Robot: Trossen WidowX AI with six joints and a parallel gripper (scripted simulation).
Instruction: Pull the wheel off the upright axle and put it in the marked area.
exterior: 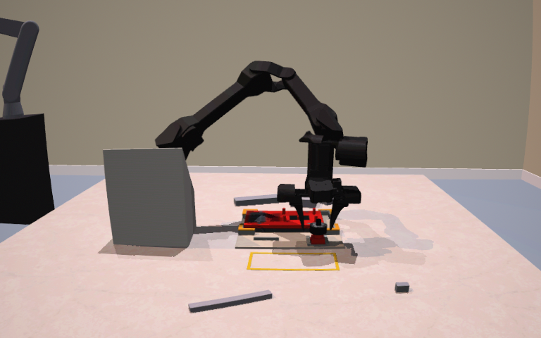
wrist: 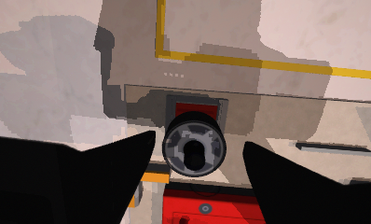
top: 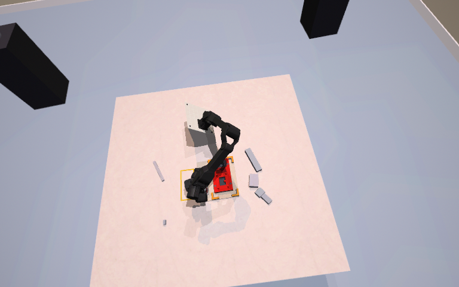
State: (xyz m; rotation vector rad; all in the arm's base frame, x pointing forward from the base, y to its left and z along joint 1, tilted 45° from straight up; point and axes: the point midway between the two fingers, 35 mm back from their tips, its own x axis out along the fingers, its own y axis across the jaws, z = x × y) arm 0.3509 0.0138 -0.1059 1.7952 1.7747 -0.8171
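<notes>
Right now my gripper tip is right at the wheel.
</notes>
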